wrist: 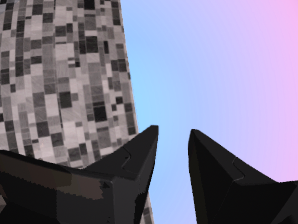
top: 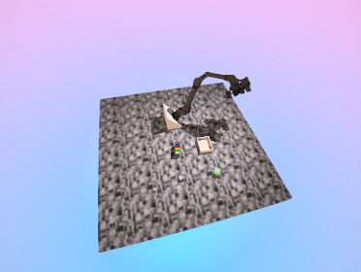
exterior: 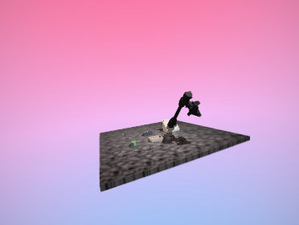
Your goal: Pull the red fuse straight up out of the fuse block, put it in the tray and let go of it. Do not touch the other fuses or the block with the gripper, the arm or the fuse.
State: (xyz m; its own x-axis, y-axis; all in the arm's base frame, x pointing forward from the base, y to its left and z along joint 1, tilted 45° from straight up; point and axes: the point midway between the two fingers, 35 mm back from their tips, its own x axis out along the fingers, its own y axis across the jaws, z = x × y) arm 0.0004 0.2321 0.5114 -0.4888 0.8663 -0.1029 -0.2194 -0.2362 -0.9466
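Right now my gripper tip is 32 cm short of the red fuse, 56 cm to the left of it and 22 cm above it. Round my gripper tip: blue fuse: 30 cm ahead, 55 cm to the right, 22 cm below; yellow fuse: 33 cm ahead, 56 cm to the right, 22 cm below; tan tray: 31 cm ahead, 33 cm to the right, 24 cm below.
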